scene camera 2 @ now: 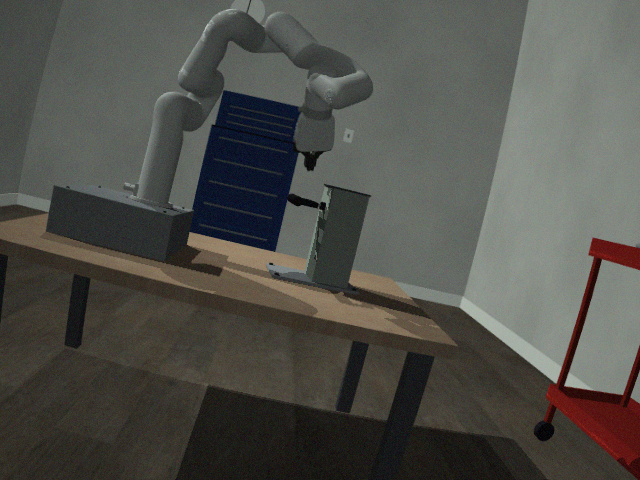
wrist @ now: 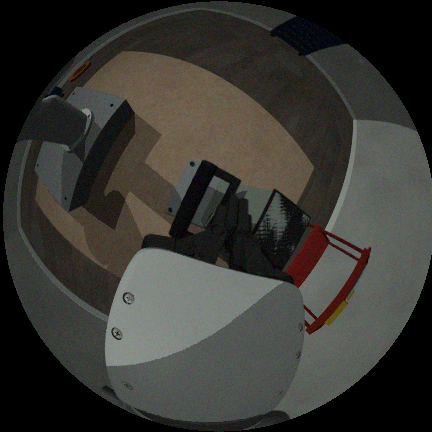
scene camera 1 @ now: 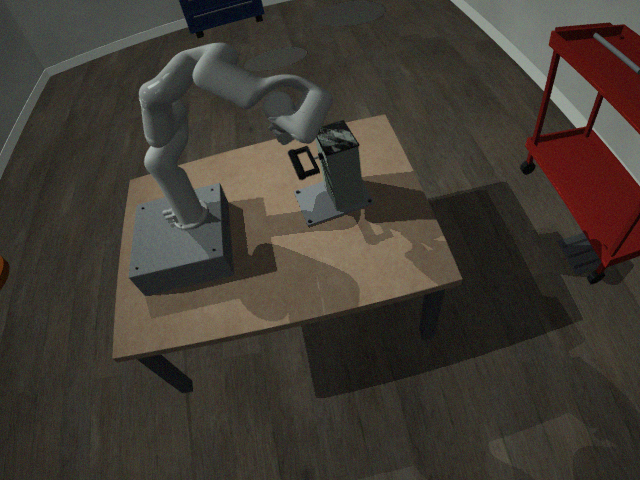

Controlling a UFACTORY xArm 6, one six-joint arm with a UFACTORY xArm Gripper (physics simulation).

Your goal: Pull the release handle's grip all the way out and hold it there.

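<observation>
The release handle's black grip (scene camera 1: 296,164) (scene camera 2: 297,199) (wrist: 192,200) is a rectangular frame standing out from the side of the upright grey-green post (scene camera 1: 343,178) (scene camera 2: 341,237) (wrist: 282,225), on the side toward the robot's base. A short stem joins the two. The post stands on a grey base plate (scene camera 1: 310,207) (scene camera 2: 289,274) (wrist: 184,187) on the table. My gripper (scene camera 2: 310,168) (wrist: 232,207) is shut and empty. It points down above the gap between grip and post, touching neither in the scene camera 2 view. In the wrist view the fingers hide the stem and part of the frame. In the scene camera 1 view the arm hides the fingertips.
The wooden table (scene camera 1: 323,253) (scene camera 2: 232,295) (wrist: 200,100) also bears the arm's grey base box (scene camera 1: 175,248) (scene camera 2: 118,222) (wrist: 55,170) at the far end. A red cart (scene camera 1: 584,186) (scene camera 2: 615,253) (wrist: 310,255) stands beyond the post's side. A blue cabinet (scene camera 1: 222,14) (scene camera 2: 242,180) (wrist: 307,35) stands by the wall.
</observation>
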